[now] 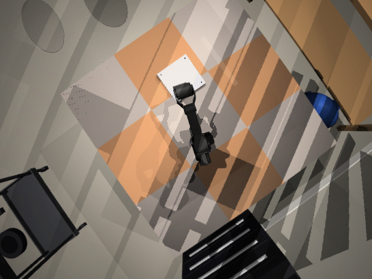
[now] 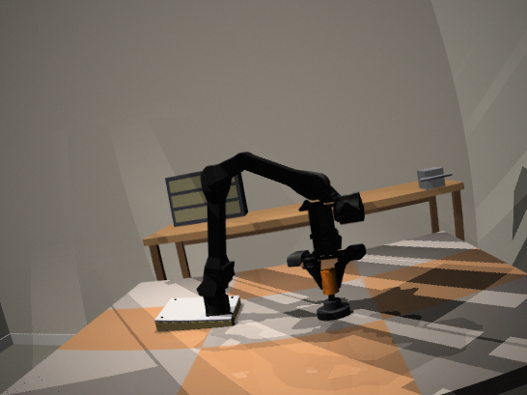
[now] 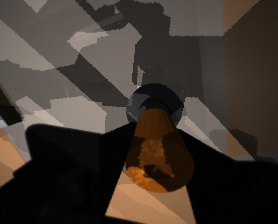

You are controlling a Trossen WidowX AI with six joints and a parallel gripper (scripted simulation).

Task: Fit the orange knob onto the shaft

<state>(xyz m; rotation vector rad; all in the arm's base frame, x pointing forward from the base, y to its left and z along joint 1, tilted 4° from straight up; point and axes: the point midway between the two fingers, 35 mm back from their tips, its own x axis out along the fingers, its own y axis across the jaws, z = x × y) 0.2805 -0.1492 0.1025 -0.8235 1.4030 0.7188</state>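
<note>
My gripper tip is 2 cm below the orange knob. Round my gripper tip: round dark pedestal 4 cm below.
</note>
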